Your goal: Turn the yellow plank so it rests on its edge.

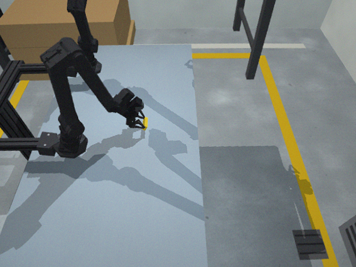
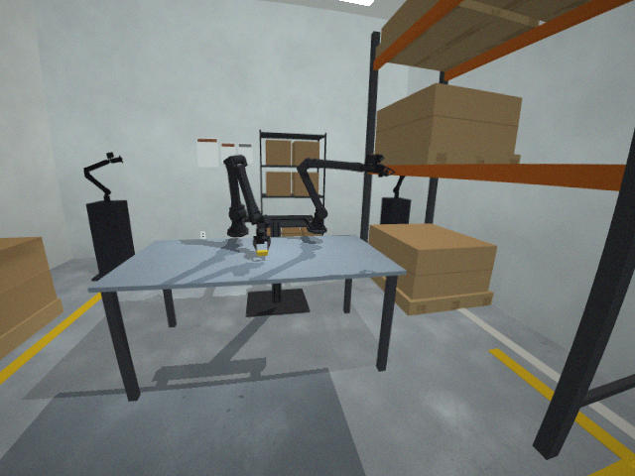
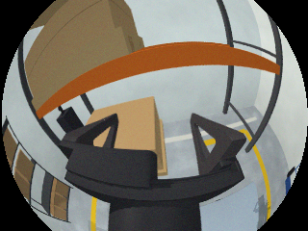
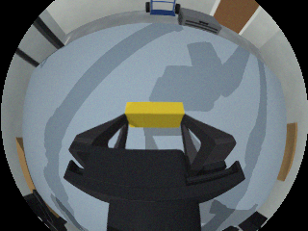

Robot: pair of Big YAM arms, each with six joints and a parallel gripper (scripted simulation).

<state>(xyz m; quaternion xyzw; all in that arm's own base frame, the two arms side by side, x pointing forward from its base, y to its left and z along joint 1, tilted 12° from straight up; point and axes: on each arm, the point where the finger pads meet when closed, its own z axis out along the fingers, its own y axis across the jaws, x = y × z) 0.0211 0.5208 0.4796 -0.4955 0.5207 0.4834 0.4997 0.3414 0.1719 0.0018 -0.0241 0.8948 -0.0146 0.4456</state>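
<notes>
Right now my right hand is 10 mm short of the yellow plank and 10 mm above it.
</notes>
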